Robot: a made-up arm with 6 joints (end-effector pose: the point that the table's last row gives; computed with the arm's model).
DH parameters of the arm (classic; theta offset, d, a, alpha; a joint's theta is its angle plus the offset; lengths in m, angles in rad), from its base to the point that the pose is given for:
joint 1: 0 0.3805 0 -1.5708
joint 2: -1.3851 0 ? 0
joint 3: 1.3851 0 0.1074 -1.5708
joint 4: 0 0.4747 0 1.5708
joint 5: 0 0 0.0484 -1.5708
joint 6: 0 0.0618 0 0
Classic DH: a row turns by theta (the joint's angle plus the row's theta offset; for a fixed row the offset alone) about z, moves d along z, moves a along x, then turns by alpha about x.
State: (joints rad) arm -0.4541 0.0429 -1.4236 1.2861 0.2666 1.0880
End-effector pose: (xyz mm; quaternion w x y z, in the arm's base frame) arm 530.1 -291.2 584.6 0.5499 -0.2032 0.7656 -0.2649
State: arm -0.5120 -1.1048 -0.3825 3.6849 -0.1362 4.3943
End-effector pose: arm 340.6 -158.0 515.9 0.3995 -0.3350 0.6979 -0.4911
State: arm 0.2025 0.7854 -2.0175 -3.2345 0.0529 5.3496
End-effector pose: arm 679.9 135.3 372.6 0.5498 -0.4628 0.6534 -0.2381
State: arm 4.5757 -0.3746 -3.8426 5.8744 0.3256 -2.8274
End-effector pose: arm 89.7 575.7 721.0 0.5993 -0.2344 -0.3014 -0.7036
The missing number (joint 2, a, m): 0.1988
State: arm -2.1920 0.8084 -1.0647 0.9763 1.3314 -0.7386
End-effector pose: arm -188.6 -332.6 -9.6 0.4849 -0.3485 0.7498 -0.2849
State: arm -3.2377 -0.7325 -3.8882 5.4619 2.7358 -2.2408
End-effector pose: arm 546.4 -2.0 530.1 0.4782 0.3094 -0.5590 -0.6026
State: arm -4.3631 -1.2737 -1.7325 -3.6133 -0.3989 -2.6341
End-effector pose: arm 81.6 -132.8 987.2 0.7977 -0.2152 -0.1432 -0.5448
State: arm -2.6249 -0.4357 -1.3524 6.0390 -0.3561 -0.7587
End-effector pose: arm -354.8 -220.2 852.6 0.8556 0.3564 -0.3267 -0.1846
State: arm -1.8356 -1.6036 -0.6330 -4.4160 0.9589 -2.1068
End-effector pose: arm -22.3 -165.4 840.1 0.6399 0.4703 0.0860 0.6016
